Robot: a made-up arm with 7 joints.
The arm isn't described. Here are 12 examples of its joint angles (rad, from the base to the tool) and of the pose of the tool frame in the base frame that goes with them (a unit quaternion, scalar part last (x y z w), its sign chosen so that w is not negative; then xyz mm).
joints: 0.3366 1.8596 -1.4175 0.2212 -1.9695 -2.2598 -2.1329
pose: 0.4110 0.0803 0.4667 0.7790 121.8 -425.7 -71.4
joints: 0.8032 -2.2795 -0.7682 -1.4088 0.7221 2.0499 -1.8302
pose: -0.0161 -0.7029 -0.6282 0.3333 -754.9 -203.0 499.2
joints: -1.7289 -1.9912 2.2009 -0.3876 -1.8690 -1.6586 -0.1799
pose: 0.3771 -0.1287 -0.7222 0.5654 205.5 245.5 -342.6
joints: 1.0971 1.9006 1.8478 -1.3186 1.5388 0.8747 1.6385
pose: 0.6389 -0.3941 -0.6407 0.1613 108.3 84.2 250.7
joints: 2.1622 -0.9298 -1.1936 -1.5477 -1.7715 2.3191 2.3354
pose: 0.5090 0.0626 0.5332 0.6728 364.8 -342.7 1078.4
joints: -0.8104 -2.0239 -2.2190 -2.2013 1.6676 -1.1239 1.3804
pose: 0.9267 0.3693 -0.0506 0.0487 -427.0 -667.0 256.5
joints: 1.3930 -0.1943 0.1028 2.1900 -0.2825 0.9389 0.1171
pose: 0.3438 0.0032 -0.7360 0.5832 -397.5 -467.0 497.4
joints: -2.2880 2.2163 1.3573 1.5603 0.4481 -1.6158 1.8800
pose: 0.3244 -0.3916 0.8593 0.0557 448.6 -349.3 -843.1
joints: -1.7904 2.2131 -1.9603 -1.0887 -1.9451 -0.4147 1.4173
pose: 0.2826 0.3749 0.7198 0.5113 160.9 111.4 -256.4
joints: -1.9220 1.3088 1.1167 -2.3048 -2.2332 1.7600 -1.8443
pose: 0.5436 0.3727 0.7409 0.1290 121.6 929.5 -306.5
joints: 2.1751 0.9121 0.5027 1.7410 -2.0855 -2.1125 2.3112
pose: -0.3498 0.2262 0.7002 0.5799 -260.3 88.4 1113.4
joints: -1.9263 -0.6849 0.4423 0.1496 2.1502 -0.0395 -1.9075
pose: -0.3822 0.6662 0.0097 0.6403 405.5 110.8 -285.3
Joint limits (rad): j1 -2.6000..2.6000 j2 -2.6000..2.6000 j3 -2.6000..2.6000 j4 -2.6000..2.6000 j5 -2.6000..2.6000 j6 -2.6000..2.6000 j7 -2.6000..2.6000
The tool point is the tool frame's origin. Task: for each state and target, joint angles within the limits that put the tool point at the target. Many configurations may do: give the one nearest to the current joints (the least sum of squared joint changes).
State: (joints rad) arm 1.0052 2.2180 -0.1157 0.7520 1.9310 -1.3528 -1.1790
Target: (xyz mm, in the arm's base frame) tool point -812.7 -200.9 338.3
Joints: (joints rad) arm 0.9478 2.4148 -0.1474 1.0303 1.6160 -1.5312 -1.1582
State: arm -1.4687 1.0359 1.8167 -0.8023 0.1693 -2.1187 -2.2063
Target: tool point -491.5 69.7 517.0
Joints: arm -1.3120 1.1105 1.8134 -0.7958 0.2042 -2.1696 -2.2185
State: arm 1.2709 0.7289 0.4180 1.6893 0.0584 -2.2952 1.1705
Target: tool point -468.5 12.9 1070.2
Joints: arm 1.0723 0.6856 0.8017 1.2931 0.1015 -1.5557 1.1108
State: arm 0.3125 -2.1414 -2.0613 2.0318 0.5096 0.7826 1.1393
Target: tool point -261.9 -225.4 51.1
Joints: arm 1.2711 -1.8200 -2.6000 1.6078 0.3418 0.8462 1.5158
